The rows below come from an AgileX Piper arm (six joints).
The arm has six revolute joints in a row. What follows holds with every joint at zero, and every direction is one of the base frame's. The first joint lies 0.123 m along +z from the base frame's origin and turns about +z. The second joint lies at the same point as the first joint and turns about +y. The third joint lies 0.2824 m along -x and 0.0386 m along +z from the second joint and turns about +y. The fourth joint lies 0.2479 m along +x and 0.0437 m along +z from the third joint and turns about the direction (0.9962, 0, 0.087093). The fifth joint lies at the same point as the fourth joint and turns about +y. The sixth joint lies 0.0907 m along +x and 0.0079 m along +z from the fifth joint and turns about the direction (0.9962, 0, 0.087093). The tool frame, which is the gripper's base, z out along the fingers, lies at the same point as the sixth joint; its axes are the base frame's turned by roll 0, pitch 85.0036 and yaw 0 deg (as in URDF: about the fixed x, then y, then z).
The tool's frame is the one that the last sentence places.
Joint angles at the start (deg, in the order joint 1, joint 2, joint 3, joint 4, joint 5, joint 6): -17.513, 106.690, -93.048, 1.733, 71.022, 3.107
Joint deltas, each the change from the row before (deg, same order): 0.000, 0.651, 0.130, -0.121, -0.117, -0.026; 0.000, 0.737, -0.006, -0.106, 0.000, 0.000; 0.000, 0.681, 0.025, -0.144, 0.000, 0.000; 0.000, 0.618, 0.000, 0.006, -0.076, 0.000; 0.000, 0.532, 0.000, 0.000, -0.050, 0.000; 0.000, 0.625, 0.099, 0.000, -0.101, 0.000; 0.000, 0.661, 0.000, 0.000, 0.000, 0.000
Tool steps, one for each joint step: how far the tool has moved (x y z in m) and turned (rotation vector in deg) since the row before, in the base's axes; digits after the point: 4 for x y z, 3 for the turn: 0.0015, -0.0007, -0.0050, 0.081, 0.670, 0.041; 0.0018, -0.0007, -0.0050, 0.120, 0.729, 0.018; 0.0015, -0.0007, -0.0048, 0.077, 0.716, 0.026; 0.0015, -0.0005, -0.0042, 0.168, 0.515, -0.003; 0.0013, -0.0004, -0.0036, 0.145, 0.460, -0.001; 0.0013, -0.0004, -0.0047, 0.187, 0.594, -0.002; 0.0014, -0.0004, -0.0046, 0.199, 0.630, 0.000
